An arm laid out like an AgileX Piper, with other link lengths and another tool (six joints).
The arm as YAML. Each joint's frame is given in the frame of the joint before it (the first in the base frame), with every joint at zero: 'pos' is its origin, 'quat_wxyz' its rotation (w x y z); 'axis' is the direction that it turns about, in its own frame. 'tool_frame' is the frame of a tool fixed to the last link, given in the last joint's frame.
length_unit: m
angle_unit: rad
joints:
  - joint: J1
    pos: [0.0, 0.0, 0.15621]
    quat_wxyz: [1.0, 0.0, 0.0, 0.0]
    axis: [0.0, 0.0, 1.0]
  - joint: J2
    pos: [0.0, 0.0, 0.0]
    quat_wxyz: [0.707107, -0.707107, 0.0, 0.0]
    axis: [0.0, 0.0, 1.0]
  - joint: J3
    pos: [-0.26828, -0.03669, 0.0]
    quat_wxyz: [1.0, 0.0, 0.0, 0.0]
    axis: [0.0, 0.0, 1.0]
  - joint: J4
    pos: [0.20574, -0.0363, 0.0]
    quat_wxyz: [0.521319, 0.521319, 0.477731, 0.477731]
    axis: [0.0, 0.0, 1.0]
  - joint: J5
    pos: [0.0, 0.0, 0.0]
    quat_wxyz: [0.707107, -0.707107, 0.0, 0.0]
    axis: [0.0, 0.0, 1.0]
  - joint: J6
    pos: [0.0, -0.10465, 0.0]
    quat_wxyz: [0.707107, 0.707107, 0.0, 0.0]
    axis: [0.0, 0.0, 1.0]
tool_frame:
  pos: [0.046, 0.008, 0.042]
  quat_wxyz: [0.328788, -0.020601, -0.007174, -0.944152]
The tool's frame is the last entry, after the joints.
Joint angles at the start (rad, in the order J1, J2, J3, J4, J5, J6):
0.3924, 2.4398, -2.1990, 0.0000, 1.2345, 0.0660
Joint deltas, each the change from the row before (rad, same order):
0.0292, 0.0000, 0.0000, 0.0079, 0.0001, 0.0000
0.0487, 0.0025, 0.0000, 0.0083, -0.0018, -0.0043
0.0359, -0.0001, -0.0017, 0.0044, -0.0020, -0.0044
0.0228, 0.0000, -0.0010, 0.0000, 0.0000, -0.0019
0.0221, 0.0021, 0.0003, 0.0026, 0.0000, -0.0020
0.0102, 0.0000, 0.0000, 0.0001, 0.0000, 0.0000
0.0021, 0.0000, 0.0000, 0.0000, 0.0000, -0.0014
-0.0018, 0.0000, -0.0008, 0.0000, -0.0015, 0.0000
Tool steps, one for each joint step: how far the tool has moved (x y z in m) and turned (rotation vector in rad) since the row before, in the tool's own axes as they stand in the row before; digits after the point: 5 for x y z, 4 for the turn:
-0.00940, -0.00962, 0.00022, 0.0082, -0.0087, -0.0265
-0.01522, -0.01512, 0.00162, 0.0093, -0.0121, -0.0499
-0.01055, -0.01141, 0.00029, 0.0084, -0.0048, -0.0387
-0.00653, -0.00688, 0.00024, 0.0025, -0.0024, -0.0245
-0.00685, -0.00665, 0.00128, 0.0020, -0.0065, -0.0229
-0.00298, -0.00309, 0.00019, 0.0009, -0.0015, -0.0100
-0.00058, -0.00058, 0.00004, 0.0001, -0.0003, -0.0035
0.00080, 0.00029, -0.00010, 0.0014, 0.0020, 0.0017

